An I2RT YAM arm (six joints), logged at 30 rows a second.
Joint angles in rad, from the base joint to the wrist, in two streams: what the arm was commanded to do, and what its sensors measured. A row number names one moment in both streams.
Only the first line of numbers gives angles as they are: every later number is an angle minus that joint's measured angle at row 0.
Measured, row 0: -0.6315, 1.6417, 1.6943, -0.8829, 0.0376, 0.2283
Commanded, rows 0 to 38: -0.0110, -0.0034, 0.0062, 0.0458, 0.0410, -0.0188; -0.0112, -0.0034, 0.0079, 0.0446, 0.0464, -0.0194; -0.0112, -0.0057, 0.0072, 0.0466, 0.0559, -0.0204; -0.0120, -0.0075, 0.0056, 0.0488, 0.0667, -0.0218; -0.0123, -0.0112, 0.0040, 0.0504, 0.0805, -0.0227; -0.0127, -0.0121, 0.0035, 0.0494, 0.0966, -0.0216; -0.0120, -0.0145, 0.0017, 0.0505, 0.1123, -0.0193; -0.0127, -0.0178, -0.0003, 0.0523, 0.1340, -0.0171; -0.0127, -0.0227, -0.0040, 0.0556, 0.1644, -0.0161; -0.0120, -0.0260, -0.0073, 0.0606, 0.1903, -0.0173; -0.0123, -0.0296, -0.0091, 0.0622, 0.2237, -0.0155; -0.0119, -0.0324, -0.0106, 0.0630, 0.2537, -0.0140; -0.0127, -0.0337, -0.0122, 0.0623, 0.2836, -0.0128; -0.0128, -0.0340, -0.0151, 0.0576, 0.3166, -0.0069; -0.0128, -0.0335, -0.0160, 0.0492, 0.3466, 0.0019; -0.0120, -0.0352, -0.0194, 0.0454, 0.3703, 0.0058; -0.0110, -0.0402, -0.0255, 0.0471, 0.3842, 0.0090; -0.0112, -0.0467, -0.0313, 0.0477, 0.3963, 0.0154; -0.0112, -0.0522, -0.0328, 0.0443, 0.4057, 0.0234; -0.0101, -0.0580, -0.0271, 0.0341, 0.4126, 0.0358; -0.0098, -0.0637, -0.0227, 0.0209, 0.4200, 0.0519; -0.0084, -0.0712, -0.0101, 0.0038, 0.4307, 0.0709; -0.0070, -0.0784, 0.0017, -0.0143, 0.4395, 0.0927; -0.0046, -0.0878, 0.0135, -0.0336, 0.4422, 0.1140; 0.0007, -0.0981, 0.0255, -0.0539, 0.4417, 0.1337; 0.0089, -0.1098, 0.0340, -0.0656, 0.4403, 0.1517; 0.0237, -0.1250, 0.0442, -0.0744, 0.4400, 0.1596; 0.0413, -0.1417, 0.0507, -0.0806, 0.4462, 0.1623; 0.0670, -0.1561, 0.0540, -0.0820, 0.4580, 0.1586; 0.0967, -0.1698, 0.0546, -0.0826, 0.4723, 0.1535; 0.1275, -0.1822, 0.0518, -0.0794, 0.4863, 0.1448; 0.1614, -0.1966, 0.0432, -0.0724, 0.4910, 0.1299; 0.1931, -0.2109, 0.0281, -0.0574, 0.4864, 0.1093; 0.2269, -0.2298, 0.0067, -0.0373, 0.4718, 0.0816; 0.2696, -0.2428, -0.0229, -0.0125, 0.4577, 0.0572; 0.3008, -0.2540, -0.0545, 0.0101, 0.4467, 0.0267; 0.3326, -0.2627, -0.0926, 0.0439, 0.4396, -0.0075; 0.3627, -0.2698, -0.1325, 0.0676, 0.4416, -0.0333; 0.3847, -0.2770, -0.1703, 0.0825, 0.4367, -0.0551
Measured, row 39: 0.3086, -0.2617, -0.0530, 0.0019, 0.4402, 0.0565
